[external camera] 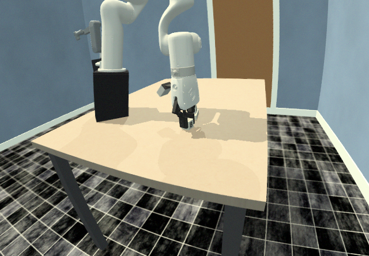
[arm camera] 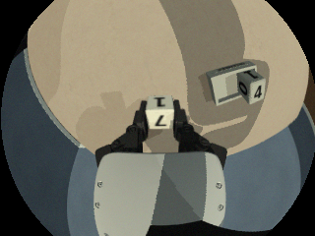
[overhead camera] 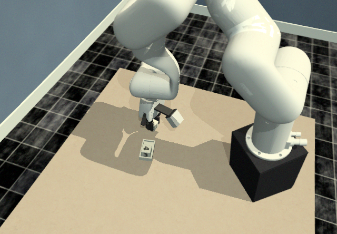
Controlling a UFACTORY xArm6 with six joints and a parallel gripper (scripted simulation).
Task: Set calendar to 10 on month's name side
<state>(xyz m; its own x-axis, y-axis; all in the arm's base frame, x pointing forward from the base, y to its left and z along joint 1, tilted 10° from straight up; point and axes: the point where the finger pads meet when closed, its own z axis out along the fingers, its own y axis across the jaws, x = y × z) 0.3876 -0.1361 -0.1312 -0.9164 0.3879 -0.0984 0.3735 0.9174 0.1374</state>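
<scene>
Now: the tray 1 cm behind my hand, 11 cm to the left of it and 2 cm below it. The rest, counted from my hand: white cube: 1 cm below.
</scene>
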